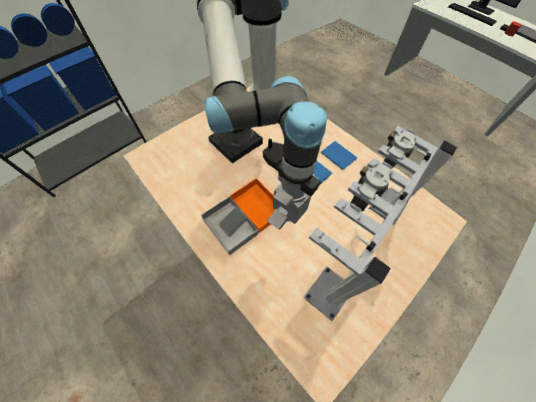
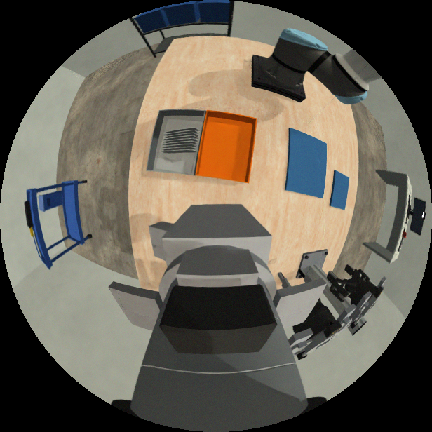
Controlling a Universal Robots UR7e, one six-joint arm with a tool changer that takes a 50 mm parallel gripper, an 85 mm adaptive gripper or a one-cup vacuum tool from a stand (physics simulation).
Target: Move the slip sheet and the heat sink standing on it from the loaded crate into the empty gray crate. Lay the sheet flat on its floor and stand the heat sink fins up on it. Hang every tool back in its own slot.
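Places are measured from the arm's base along level axes (x ahead, y left, z up), in millimetres.
Where they show: arm's base at its link origin: (image 1: 237,137).
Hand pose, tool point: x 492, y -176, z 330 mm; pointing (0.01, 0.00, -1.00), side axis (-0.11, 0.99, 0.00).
Things, the pixels of their top centre, and the offset from my tool point. "spot": a spot on its surface instead.
- gray crate at a spot on its surface: (image 1: 217,238) spot: 198 mm right, 153 mm back, 331 mm down
- orange crate at its top centre: (image 1: 257,201) 11 mm left, 166 mm back, 324 mm down
The dark, finned heat sink (image 1: 236,223) (image 2: 180,141) stands fins up inside the gray crate (image 1: 216,238) (image 2: 154,141). The slip sheet cannot be clearly told from the pale gray crate floor around the heat sink. The orange crate (image 1: 253,200) (image 2: 227,147) stands against the gray crate and shows no item inside. My gripper (image 1: 286,217) (image 2: 217,296) is open, its two flat fingers wide apart with no object between them. It hangs above the table, to the side of the crates and clear of the heat sink.
The tool stand (image 1: 334,248) (image 2: 314,262) holds two tools (image 1: 376,179) (image 1: 404,143); its near slot is vacant. Two blue mats (image 1: 339,154) (image 2: 306,162) (image 2: 339,190) lie on the table. A shelf unit (image 1: 90,150) and a blue cart (image 2: 72,212) stand off the table.
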